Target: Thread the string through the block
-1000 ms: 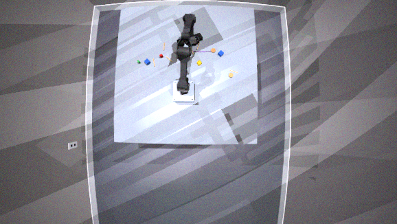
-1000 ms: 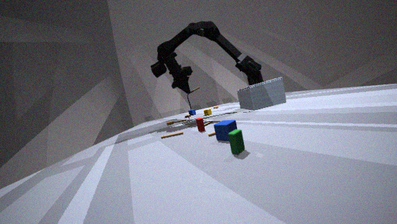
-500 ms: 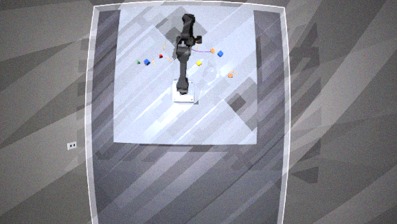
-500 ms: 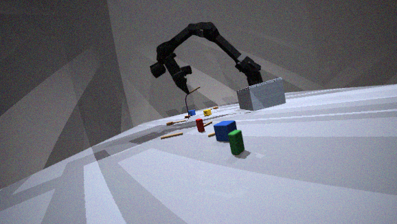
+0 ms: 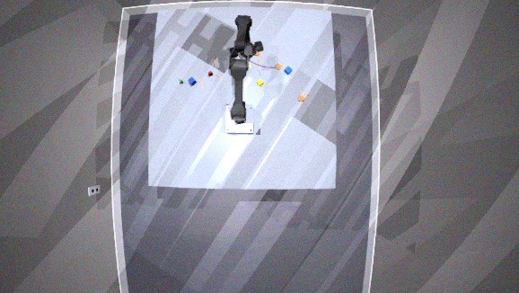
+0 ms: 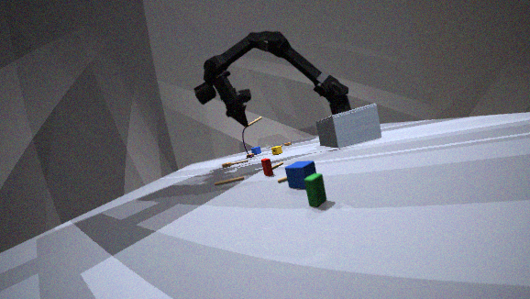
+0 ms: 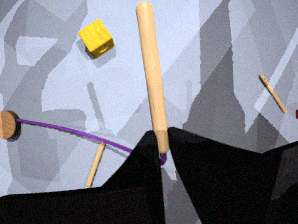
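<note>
Right now the yellow wooden block is 110 mm behind my gripper tip, 50 mm to the right of it and 120 mm below it. Also, from my gripper tip: thin wooden stick: 10 mm behind, 10 mm above; then round orange button: 20 mm behind, 200 mm to the right, 130 mm below; then red block: 20 mm ahead, 260 mm to the left, 120 mm below.
</note>
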